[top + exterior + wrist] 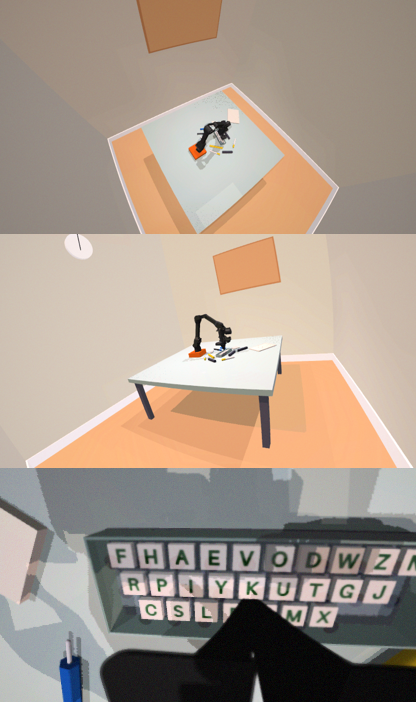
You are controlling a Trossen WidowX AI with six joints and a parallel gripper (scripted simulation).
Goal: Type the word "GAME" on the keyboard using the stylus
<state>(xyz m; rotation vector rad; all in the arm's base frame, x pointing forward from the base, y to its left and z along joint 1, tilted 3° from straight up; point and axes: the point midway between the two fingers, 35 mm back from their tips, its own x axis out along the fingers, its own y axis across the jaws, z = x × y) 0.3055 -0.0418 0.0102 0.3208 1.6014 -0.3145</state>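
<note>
Right now the blue stylus is 19 cm to the left of my gripper tip, 3 cm below it and 3 cm behind it. The rest, counted from my gripper tip: blue-capped dark marker (15 cm to the left, 10 cm behind, 3 cm below); then small pale pad (17 cm to the left, 9 cm ahead, 4 cm below); then stylus tip (17 cm to the left, 3 cm below, 1 cm behind).
</note>
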